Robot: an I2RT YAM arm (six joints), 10 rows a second.
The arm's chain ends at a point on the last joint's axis. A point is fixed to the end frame.
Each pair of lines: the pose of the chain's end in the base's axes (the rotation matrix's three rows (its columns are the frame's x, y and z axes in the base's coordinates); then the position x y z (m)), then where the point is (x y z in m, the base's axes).
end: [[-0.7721 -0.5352 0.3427], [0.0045 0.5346 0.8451], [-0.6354 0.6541 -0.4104]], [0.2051 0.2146 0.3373]
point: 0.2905 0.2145 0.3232
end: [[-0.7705 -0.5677 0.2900], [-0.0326 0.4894 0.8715], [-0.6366 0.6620 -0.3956]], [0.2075 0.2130 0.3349]
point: 0.2928 0.2184 0.3209
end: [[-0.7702 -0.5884 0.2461], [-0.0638 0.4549 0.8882], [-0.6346 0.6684 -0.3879]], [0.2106 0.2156 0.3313]
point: 0.2955 0.2253 0.3171
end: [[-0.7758 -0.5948 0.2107], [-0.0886 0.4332 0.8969], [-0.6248 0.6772 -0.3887]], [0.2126 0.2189 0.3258]
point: 0.2969 0.2315 0.3106
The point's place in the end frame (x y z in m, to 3 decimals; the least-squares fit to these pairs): -0.057 -0.055 0.035
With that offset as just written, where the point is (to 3 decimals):
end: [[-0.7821 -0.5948 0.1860], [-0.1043 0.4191 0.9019], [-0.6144 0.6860 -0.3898]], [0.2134 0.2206 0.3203]
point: 0.297 0.235 0.304
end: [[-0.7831 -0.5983 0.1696], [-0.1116 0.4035 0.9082], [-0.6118 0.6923 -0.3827]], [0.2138 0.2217 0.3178]
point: 0.297 0.238 0.301
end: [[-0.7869 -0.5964 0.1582], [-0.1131 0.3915 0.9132], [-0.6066 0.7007 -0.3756]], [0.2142 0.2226 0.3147]
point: 0.297 0.239 0.298
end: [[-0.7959 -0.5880 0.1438], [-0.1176 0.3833 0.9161], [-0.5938 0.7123 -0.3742]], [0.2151 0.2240 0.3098]
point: 0.298 0.242 0.291
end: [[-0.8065 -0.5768 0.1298], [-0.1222 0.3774 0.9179], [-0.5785 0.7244 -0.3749]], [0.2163 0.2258 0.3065]
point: 0.299 0.244 0.287
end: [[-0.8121 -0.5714 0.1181], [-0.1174 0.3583 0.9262], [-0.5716 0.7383 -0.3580]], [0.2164 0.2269 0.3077]
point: 0.298 0.246 0.287
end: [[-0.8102 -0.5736 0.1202], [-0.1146 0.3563 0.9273], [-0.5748 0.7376 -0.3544]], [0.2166 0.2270 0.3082]
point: 0.299 0.246 0.288
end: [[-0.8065 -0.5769 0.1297], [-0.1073 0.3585 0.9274], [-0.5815 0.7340 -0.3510]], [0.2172 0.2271 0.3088]
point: 0.299 0.246 0.289
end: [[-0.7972 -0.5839 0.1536], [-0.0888 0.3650 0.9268], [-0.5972 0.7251 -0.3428]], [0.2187 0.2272 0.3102]
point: 0.302 0.245 0.292
